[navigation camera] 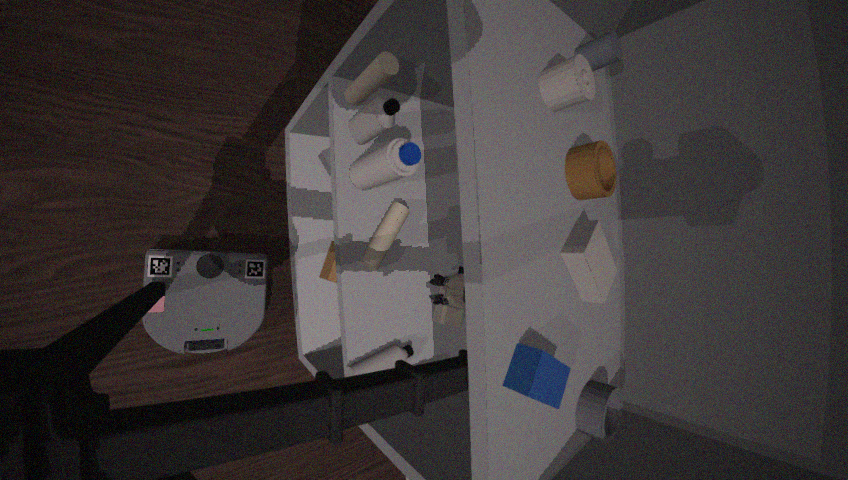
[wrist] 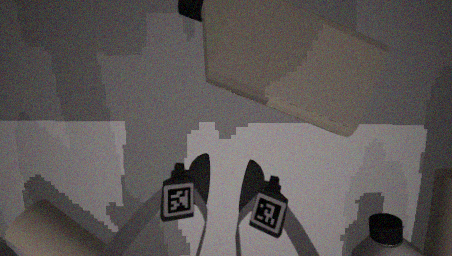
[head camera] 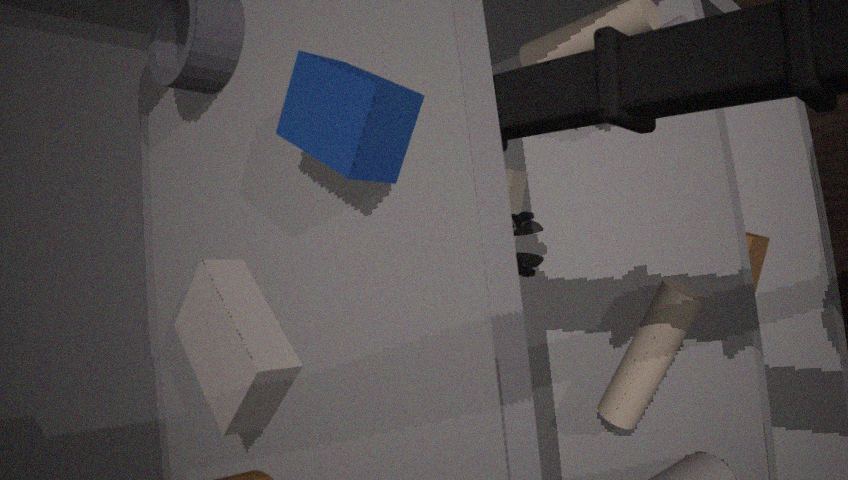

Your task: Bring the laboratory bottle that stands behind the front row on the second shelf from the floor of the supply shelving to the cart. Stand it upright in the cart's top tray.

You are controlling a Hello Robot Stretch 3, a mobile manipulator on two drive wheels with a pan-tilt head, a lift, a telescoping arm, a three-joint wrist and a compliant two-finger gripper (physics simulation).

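Places are measured from the robot's base along level axes (x down, y ahead, z right), in centimetres.
Where they show: gripper, between the fingertips: [navigation camera: 432, 288] [head camera: 536, 244]; robot's base, origin of its link: [navigation camera: 210, 264].
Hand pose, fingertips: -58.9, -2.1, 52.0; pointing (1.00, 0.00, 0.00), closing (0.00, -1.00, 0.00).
Observation:
Things, the pixels of their centre, and the offset from my fingertips, as dx, dy, dz.
- pale bottle, middle of its body: [navigation camera: 383, 364] +3.2, -19.8, -12.4
- beige cylinder, middle of its body: [head camera: 649, 355] [navigation camera: 385, 235] +2.9, +13.4, -13.8
- blue-capped bottle, middle of its body: [navigation camera: 384, 165] -5.5, +28.9, -19.7
- blue box, middle of its body: [head camera: 345, 115] [navigation camera: 538, 376] -42.2, -7.6, -14.2
- white box, middle of its body: [head camera: 233, 344] [navigation camera: 590, 262] -42.2, +8.7, +1.0
- orange cup, middle of its body: [navigation camera: 591, 171] -42.7, +24.4, +0.2
My gripper [head camera: 528, 243] [navigation camera: 438, 289] [wrist: 226, 174] is open, with nothing between its fingertips, and reaches into a lower shelf of the supply shelving [navigation camera: 471, 356]. A beige bottle [wrist: 285, 65] with a black cap lies ahead of and to the right of the fingers in the wrist view, apart from them. It looks tilted or lying, cap to the upper left. The upper shelf board hides much of it in the other views. A pale bottle [navigation camera: 377, 356] [wrist: 385, 230] with a black cap stands nearer the front, right of the gripper in the wrist view. The cart does not show.
A beige cylinder [head camera: 648, 359] [navigation camera: 387, 231] [wrist: 45, 230] is left of the fingers in the wrist view. A blue-capped bottle [navigation camera: 383, 165] stands farther along. The board above bears a blue box [head camera: 351, 115] [navigation camera: 535, 375], a white box [head camera: 238, 344] [navigation camera: 589, 264] and an orange cup [navigation camera: 589, 170].

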